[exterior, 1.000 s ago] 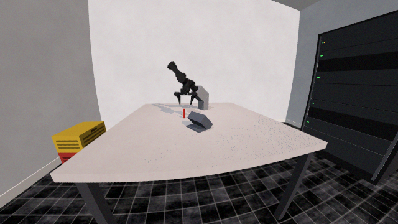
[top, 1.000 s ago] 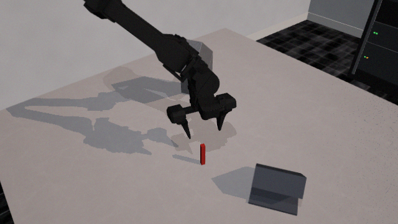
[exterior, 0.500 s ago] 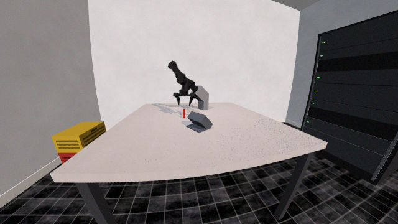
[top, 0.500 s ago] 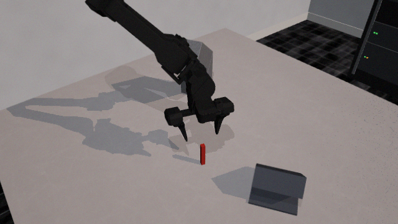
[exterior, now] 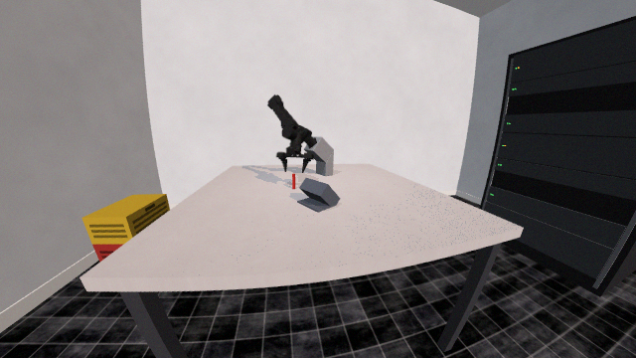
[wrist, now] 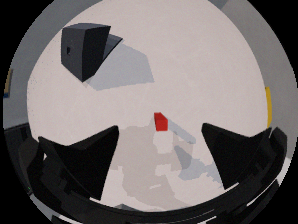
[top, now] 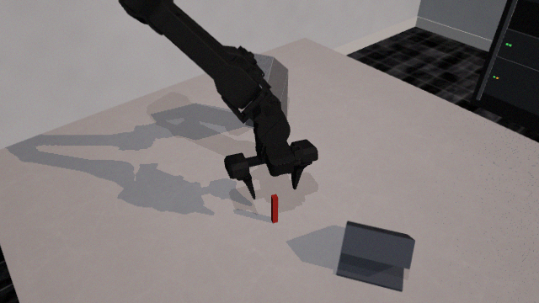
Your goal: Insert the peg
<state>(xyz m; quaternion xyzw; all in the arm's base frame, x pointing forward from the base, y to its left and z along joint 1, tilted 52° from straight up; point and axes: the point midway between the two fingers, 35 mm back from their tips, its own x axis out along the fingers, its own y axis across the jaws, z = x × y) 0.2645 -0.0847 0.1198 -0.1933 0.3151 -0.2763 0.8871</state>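
The red peg is 10 mm ahead of my hand and 80 mm below it.
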